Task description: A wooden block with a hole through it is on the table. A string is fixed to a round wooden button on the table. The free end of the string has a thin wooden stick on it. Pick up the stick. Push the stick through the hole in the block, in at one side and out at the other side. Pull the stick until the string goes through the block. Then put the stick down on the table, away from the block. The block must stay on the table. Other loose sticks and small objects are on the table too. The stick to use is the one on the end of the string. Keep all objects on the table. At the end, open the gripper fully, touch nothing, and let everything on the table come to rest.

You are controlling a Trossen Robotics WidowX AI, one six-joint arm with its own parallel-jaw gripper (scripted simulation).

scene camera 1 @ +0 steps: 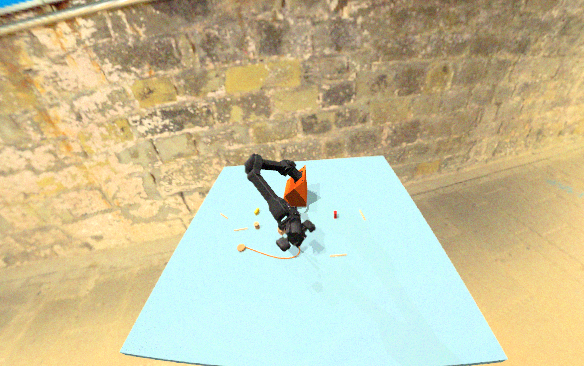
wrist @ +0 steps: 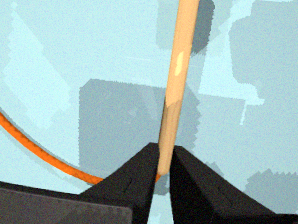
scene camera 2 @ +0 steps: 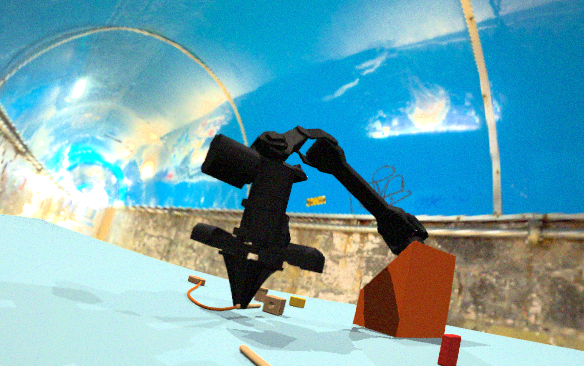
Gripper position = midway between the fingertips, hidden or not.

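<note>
There is my gripper (scene camera 2: 239, 308). The wrist view shows me the gripper too, at (wrist: 164, 153).
</note>
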